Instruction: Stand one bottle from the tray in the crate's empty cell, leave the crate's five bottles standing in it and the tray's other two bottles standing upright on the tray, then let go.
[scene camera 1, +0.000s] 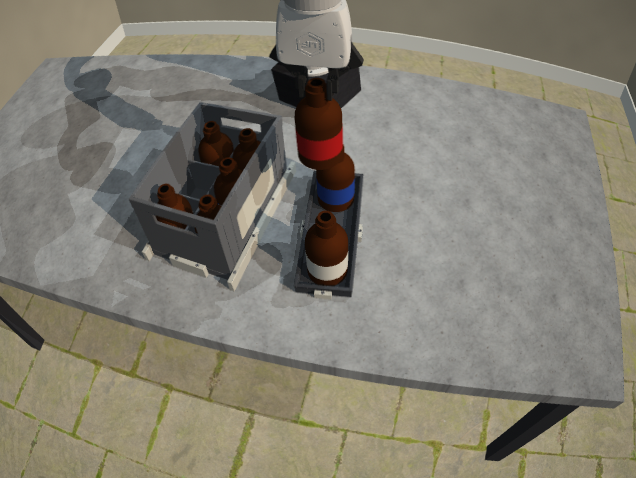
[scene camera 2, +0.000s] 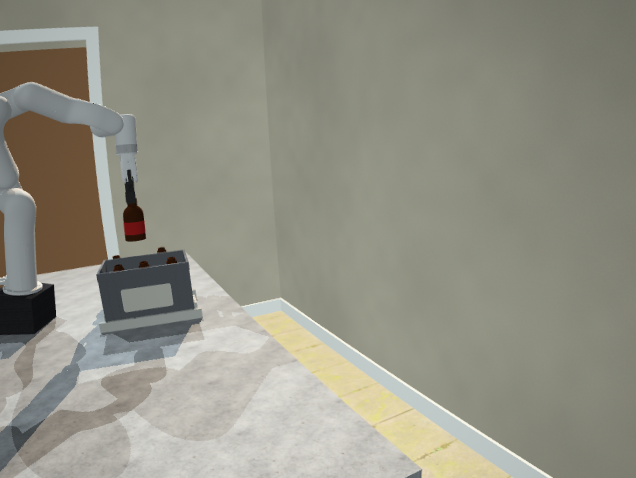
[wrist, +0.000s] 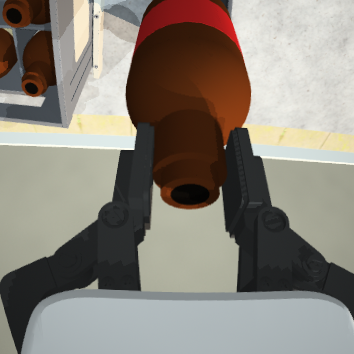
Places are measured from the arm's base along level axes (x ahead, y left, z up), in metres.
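Where they show: gripper, fingertip midpoint: (scene camera 1: 317, 93) (scene camera 2: 131, 203) (wrist: 189, 144); arm's base, origin of the base link: (scene camera 2: 22, 288).
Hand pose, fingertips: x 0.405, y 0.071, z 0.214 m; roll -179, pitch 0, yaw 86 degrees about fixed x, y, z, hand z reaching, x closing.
Things, the pixels of their top centre, and the offset from my fingertips. "pt": a spot on its surface instead. Level surfaces: height alone.
- red-label brown bottle, middle of its top: (wrist: 190, 192) (scene camera 1: 316, 81) (scene camera 2: 130, 195) dx +0.003, dy +0.000, dz +0.026 m
- blue-label bottle, middle of its top: (scene camera 1: 335, 143) dx -0.077, dy +0.015, dz -0.179 m
- white-label bottle, middle of its top: (scene camera 1: 325, 216) dx +0.093, dy +0.019, dz -0.179 m
- black tray, surface spot: (scene camera 1: 306, 289) pt dx +0.145, dy -0.011, dz -0.325 m
- grey crate, middle of its top: (scene camera 1: 205, 154) (scene camera 2: 143, 261) dx -0.016, dy -0.212, dz -0.164 m
- block, surface spot: (scene camera 1: 322, 293) pt dx +0.150, dy +0.018, dz -0.324 m
- grey table, its level: dz -0.339 m
My gripper (scene camera 1: 317, 88) (scene camera 2: 131, 197) (wrist: 189, 144) is shut on the neck of the red-label brown bottle (scene camera 1: 318, 123) (scene camera 2: 134, 226) (wrist: 187, 75). The bottle hangs about upright in the air, right of the crate in scene view 1. The blue-label bottle (scene camera 1: 335, 190) and white-label bottle (scene camera 1: 326, 249) stand upright on the black tray (scene camera 1: 306, 289); the held bottle partly hides the blue-label one. The grey crate (scene camera 1: 174, 241) (scene camera 2: 110, 295) (wrist: 62, 75) holds five standing brown bottles. Its empty cell (scene camera 1: 202, 179) is the middle one of the left row in scene view 1.
Pale stop blocks (scene camera 1: 188, 265) (scene camera 2: 149, 322) edge the crate's base. Another block (scene camera 1: 322, 293) sits at the tray's near end. The crate's walls rise around its bottles. All stand on the grey table (scene camera 1: 462, 231) (scene camera 2: 257, 421). The robot's black base (scene camera 2: 30, 313) is at the table's far side in scene view 1.
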